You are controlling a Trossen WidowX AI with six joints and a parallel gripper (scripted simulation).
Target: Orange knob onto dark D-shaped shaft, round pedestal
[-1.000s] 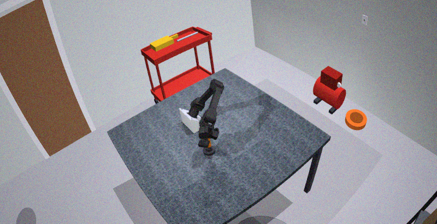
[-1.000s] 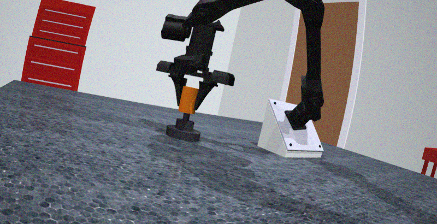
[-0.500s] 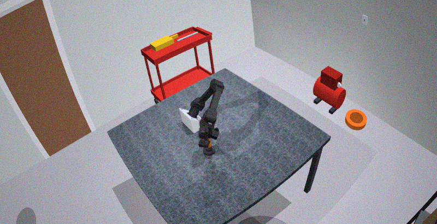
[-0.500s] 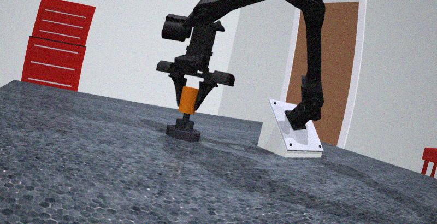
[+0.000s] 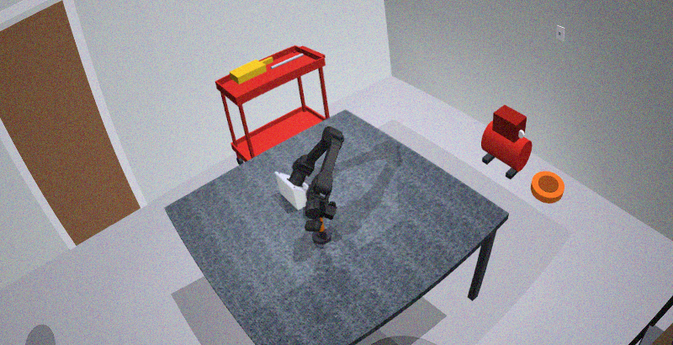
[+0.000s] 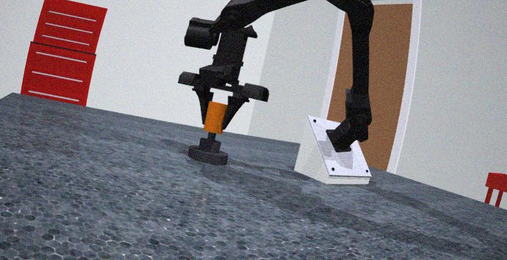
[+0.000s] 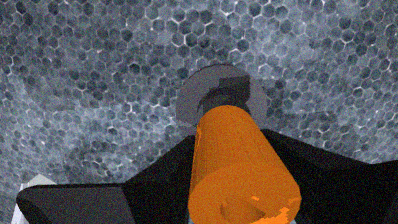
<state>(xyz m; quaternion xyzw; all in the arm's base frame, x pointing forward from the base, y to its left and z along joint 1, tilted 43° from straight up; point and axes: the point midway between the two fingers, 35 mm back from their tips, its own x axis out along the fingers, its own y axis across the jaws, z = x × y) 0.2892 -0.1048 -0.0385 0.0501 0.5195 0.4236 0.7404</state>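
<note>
Right now the orange knob is 20 mm above my gripper tip. The rest, counted from my gripper tip: pedestal: 40 mm below.
</note>
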